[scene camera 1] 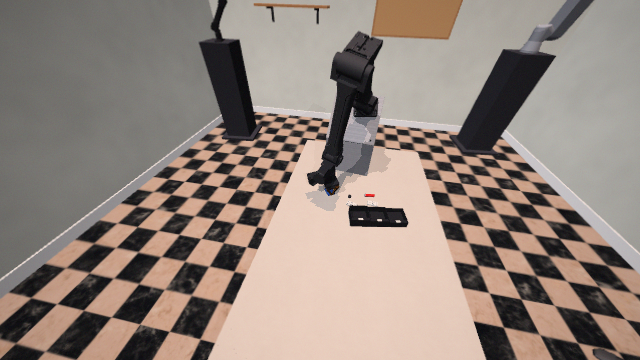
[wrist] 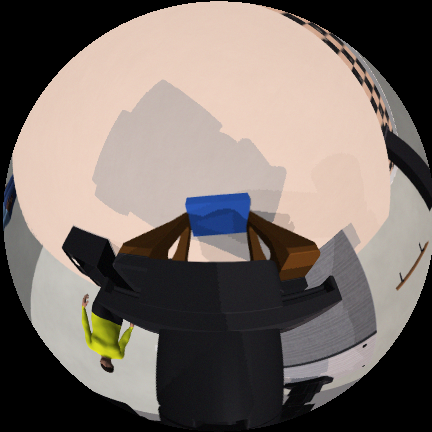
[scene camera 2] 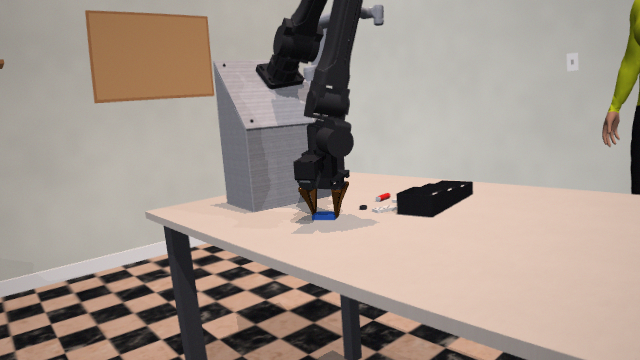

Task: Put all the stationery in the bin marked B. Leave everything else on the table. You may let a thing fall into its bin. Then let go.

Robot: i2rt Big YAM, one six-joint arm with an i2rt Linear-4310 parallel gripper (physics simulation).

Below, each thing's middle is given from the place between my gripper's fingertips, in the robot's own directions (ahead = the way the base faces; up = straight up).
Labels:
Now: hand right at the flat blue block (wrist: 215,214). The rest, counted from my hand: black three-compartment bin unit (scene camera 2: 429,200) 22 cm to the left, 16 cm ahead, 2 cm above.

